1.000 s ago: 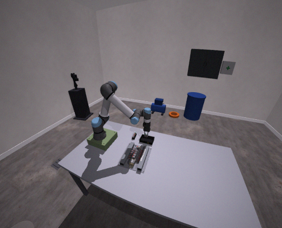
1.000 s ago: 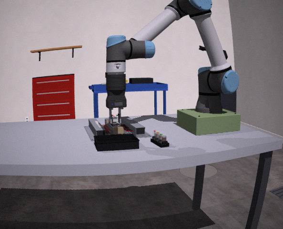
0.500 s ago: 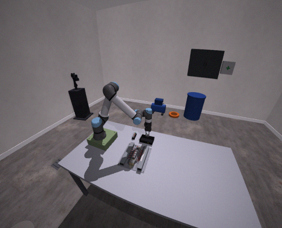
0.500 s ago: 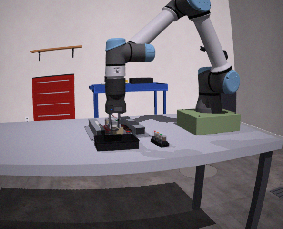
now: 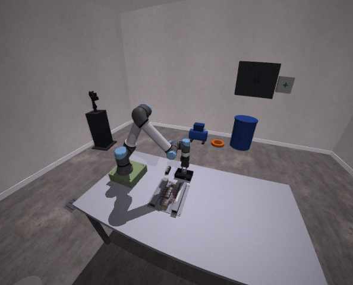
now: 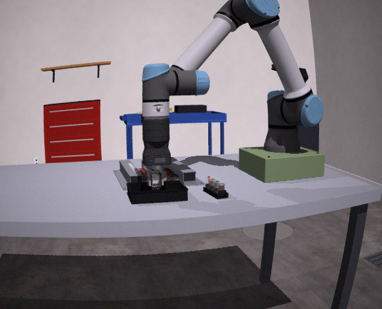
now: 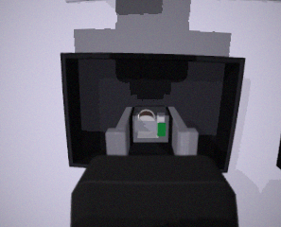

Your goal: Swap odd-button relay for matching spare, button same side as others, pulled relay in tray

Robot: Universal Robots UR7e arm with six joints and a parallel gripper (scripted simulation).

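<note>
The black tray lies 4 cm below my hand.
</note>
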